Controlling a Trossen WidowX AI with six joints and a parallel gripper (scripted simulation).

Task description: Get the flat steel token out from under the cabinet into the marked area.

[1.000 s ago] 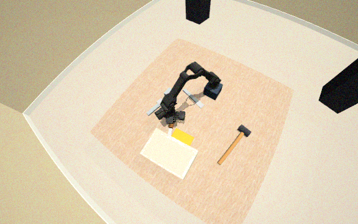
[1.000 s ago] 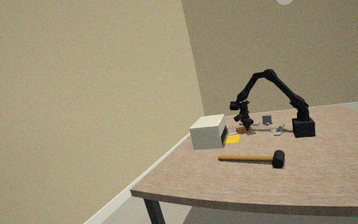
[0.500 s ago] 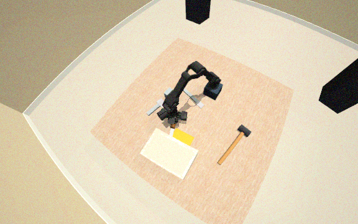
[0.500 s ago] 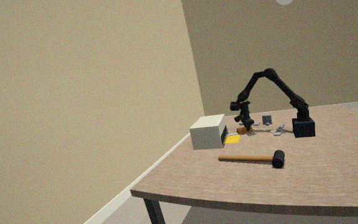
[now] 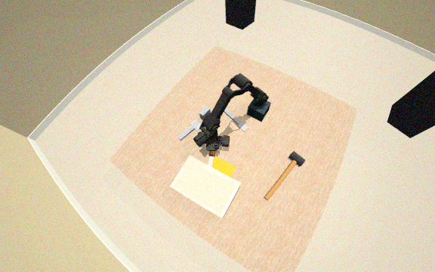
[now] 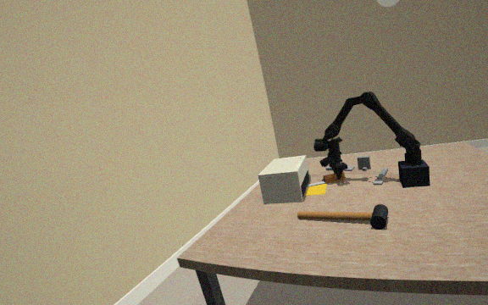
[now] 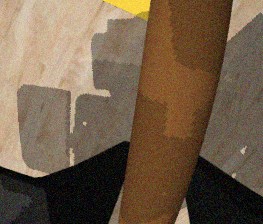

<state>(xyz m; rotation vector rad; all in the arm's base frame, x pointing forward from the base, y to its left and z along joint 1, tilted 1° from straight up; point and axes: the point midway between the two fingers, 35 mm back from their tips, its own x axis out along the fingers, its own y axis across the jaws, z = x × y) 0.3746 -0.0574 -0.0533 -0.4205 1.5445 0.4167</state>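
Right now my gripper tip is 120 mm past the tiny cube and 150 mm to the left of it. The rest, counted from my gripper tip: grey t-shaped tool 10 mm ahead, 190 mm to the right; grey flat tool 220 mm behind; grey block 120 mm behind, 180 mm to the right, 30 mm above.
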